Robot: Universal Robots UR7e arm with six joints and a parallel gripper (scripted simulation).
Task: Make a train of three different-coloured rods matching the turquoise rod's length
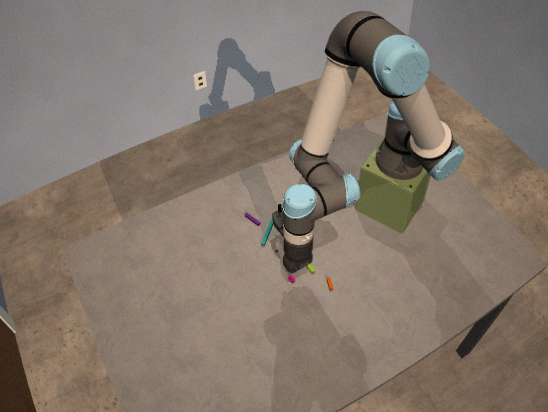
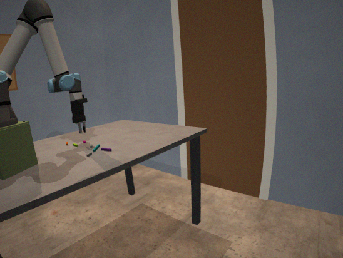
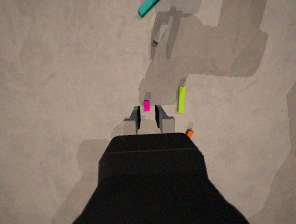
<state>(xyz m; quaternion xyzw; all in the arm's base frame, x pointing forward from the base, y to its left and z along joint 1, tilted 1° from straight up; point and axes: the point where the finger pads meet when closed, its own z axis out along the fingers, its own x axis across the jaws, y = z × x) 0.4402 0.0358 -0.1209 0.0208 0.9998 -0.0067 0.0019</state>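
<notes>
My gripper is now 7 cm above the magenta rod. Round my hand: turquoise rod: 18 cm to the right, 7 cm below, 4 cm behind; then orange rod: 8 cm to the left, 8 cm behind, 7 cm below; then lime rod: 7 cm below, 7 cm behind, 1 cm to the right.
</notes>
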